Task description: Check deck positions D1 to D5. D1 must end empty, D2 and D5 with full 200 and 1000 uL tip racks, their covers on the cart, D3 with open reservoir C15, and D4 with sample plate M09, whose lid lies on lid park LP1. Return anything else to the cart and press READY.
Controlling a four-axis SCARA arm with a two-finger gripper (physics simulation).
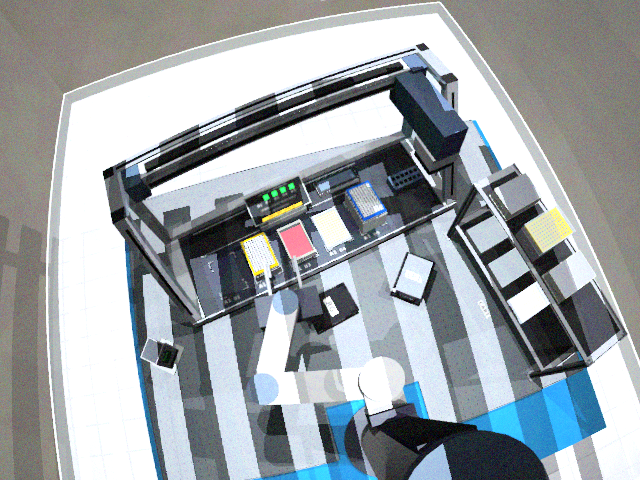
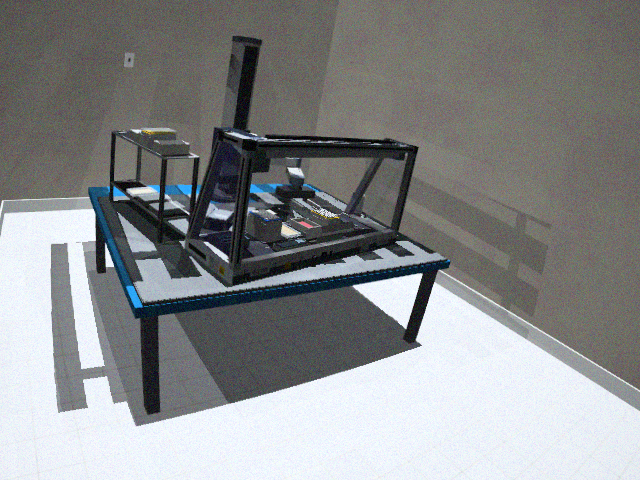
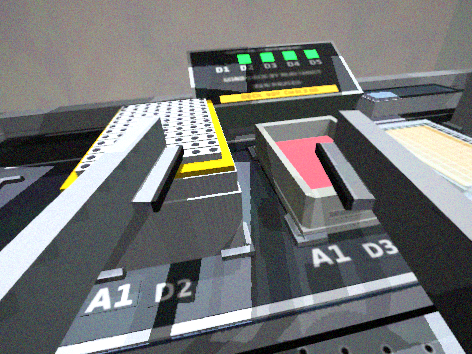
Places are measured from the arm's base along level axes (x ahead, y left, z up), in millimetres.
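Where they show: gripper, fingertip midpoint: (image 1: 279, 260) (image 2: 311, 208) (image 3: 248, 133).
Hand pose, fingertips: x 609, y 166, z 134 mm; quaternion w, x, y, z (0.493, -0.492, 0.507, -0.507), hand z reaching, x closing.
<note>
After its pixels a point has its place.
My gripper (image 1: 280, 262) {y 166, x 609, z 134 mm} (image 3: 248, 133) {y 166, x 609, z 134 mm} is empty, its two fingers apart, at the front of D2 and D3. A yellow-rimmed tip rack (image 1: 258, 250) {y 223, x 661, z 126 mm} (image 2: 325, 212) (image 3: 192, 120) {y 202, x 656, z 126 mm} stands on D2 and looks full. A reservoir with red liquid (image 1: 295, 240) {y 104, x 685, z 73 mm} (image 3: 302, 155) {y 114, x 695, z 74 mm} sits open on D3. A cream plate (image 1: 330, 227) {y -16, x 698, z 74 mm} (image 3: 435, 145) {y -17, x 706, z 73 mm} lies uncovered on D4. A blue-rimmed tip rack (image 1: 366, 198) (image 2: 264, 224) stands on D5. D1 (image 1: 222, 268) {y 360, x 660, z 61 mm} is bare. A pale lid (image 1: 413, 276) {y -224, x 466, z 71 mm} lies on a dark stand in front of the deck; its label is unreadable.
The display (image 1: 279, 198) {y 121, x 819, z 130 mm} (image 3: 270, 75) {y 132, x 806, z 124 mm} has green lamps for D2 to D5 and a yellow banner. The cart (image 2: 162, 201) {y -551, x 621, z 192 mm} holds a yellow rack (image 1: 547, 229) {y -512, x 384, z 433 mm}, boxes and flat pieces. A labelled dark pad (image 1: 343, 304) {y 12, x 443, z 63 mm} lies beside the gripper. A small button box (image 1: 165, 353) {y 586, x 411, z 113 mm} stands left.
</note>
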